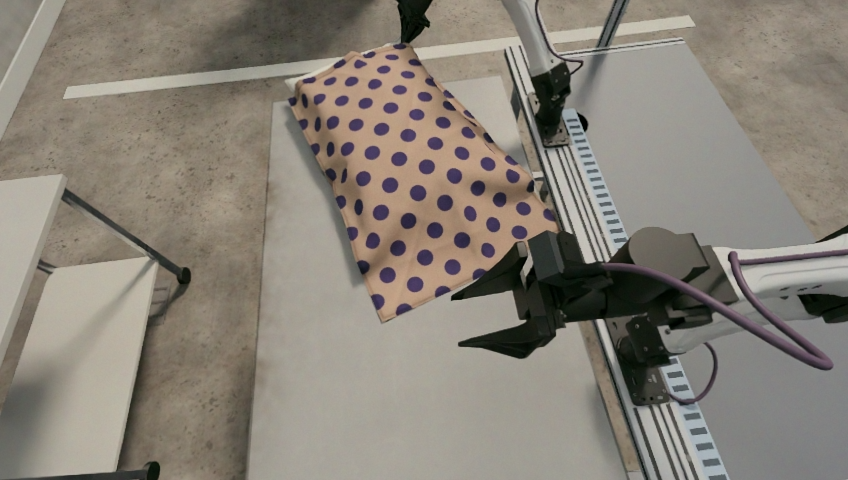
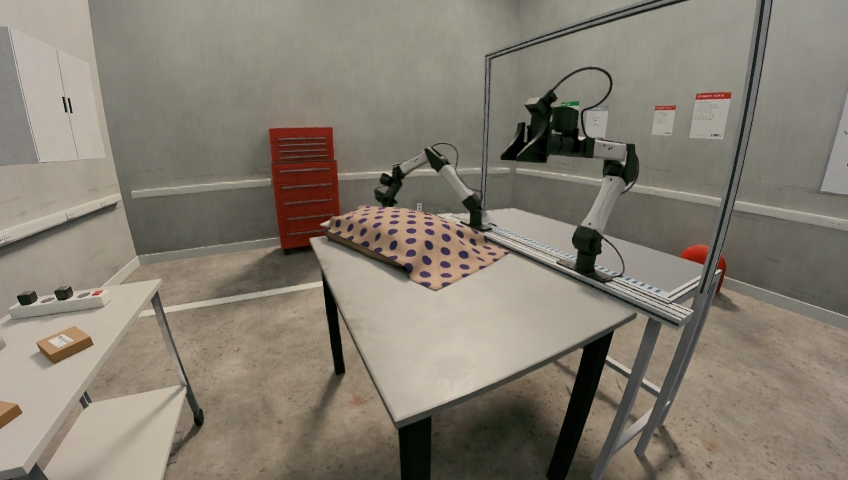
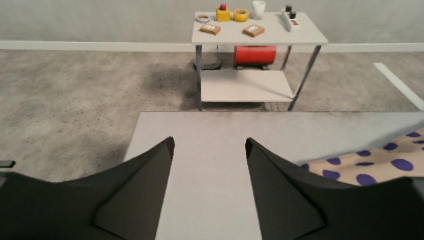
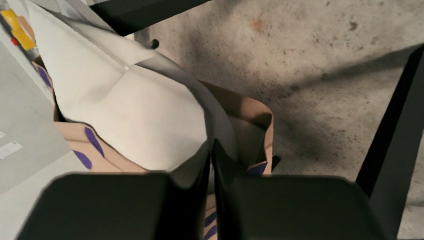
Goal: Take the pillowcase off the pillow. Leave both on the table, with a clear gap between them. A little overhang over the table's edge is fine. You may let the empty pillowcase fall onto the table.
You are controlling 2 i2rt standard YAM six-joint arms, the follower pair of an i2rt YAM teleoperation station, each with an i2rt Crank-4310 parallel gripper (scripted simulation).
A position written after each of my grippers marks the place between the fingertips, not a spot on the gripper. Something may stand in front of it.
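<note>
A white pillow (image 4: 148, 108) is here in the scene, and so is a pillowcase, (image 1: 430, 202) and (image 2: 436, 251). My left gripper is visible at (image 1: 454, 320), (image 2: 508, 157) and (image 3: 210, 140), while my right gripper (image 4: 212, 141) is visible too.
</note>
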